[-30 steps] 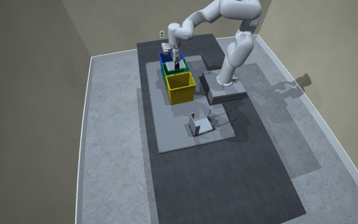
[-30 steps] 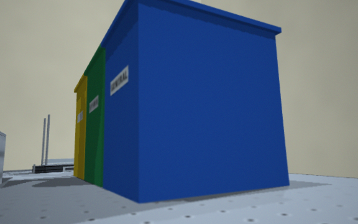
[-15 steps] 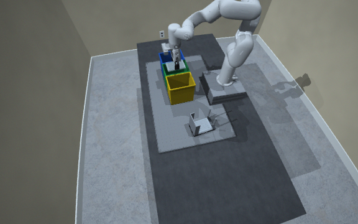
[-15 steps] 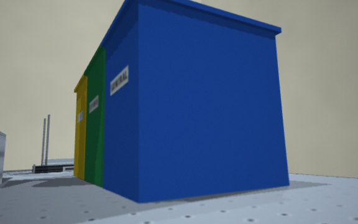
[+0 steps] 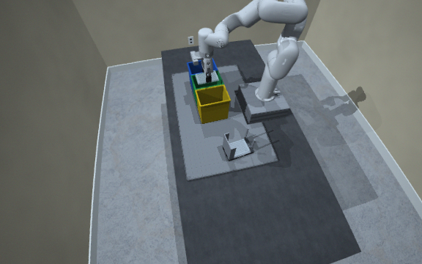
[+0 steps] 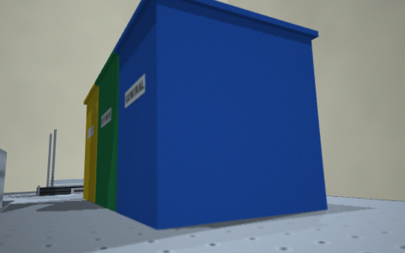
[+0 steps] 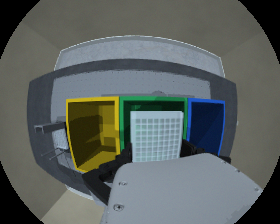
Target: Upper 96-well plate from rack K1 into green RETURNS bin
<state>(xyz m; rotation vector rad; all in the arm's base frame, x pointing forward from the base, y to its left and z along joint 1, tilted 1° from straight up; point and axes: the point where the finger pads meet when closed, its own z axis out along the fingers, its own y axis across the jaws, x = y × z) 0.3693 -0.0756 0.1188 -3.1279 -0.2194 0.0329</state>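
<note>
Right now my hand is 120 mm above the green bin. Also, from my hand: yellow bin (20 mm behind, 130 mm to the left, 120 mm below); then blue bin (20 mm ahead, 130 mm to the right, 120 mm below).
</note>
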